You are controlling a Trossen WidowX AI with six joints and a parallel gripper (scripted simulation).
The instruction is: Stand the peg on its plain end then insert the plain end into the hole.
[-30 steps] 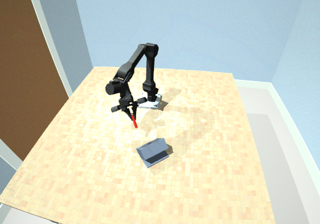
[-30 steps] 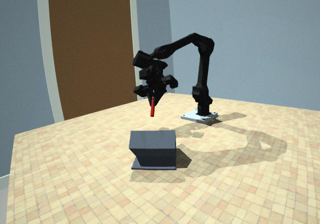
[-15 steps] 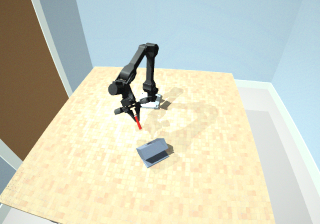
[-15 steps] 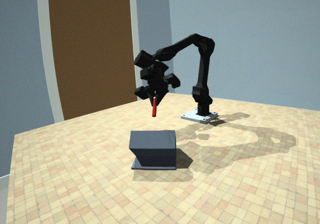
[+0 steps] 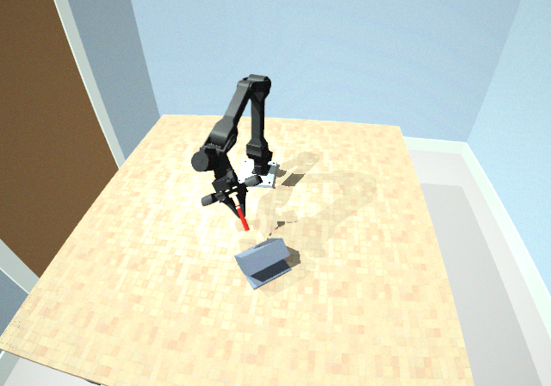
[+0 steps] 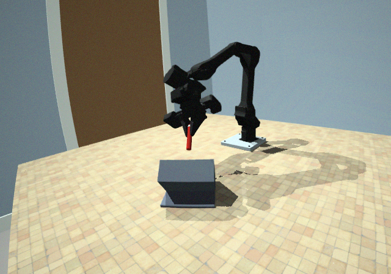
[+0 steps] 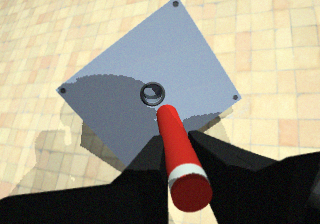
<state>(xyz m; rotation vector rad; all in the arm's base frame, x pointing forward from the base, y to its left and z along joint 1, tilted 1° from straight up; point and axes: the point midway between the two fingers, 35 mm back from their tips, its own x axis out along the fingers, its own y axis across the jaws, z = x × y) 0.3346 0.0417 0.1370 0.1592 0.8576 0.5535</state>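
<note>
Now: gripper tip 80 mm above the grey sloped panel, 70 mm to the right of it and 60 mm short of it. Also, from my gripper tip: red peg 10 mm to the right, 10 mm behind, 10 mm above.
</note>
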